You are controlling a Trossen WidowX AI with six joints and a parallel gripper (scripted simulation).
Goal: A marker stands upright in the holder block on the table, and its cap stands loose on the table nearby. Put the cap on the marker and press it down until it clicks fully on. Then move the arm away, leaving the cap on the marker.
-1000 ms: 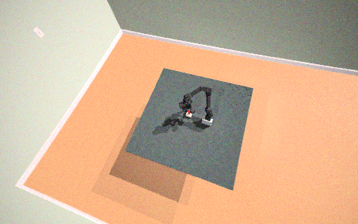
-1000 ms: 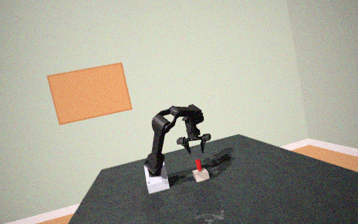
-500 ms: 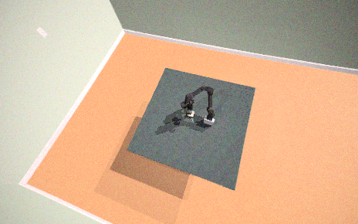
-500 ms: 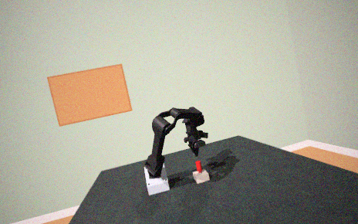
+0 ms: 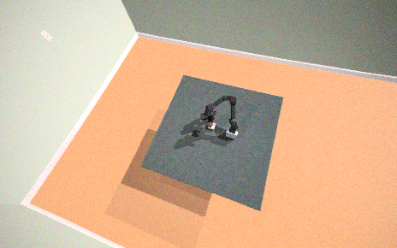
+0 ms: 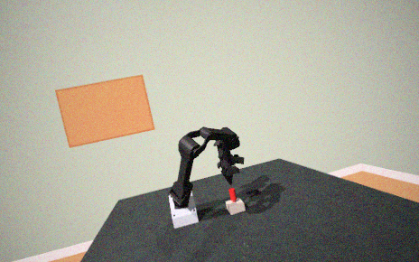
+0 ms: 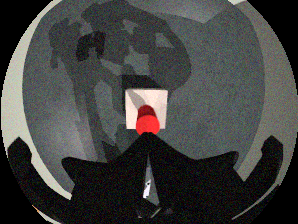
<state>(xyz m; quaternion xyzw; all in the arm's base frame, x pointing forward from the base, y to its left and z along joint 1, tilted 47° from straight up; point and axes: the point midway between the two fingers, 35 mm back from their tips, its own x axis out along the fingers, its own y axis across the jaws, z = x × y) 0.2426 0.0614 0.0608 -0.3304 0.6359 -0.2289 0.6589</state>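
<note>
Right now the red cap is 5 cm below my gripper tip. Also, from my gripper tip: pale holder block: 11 cm below.
</note>
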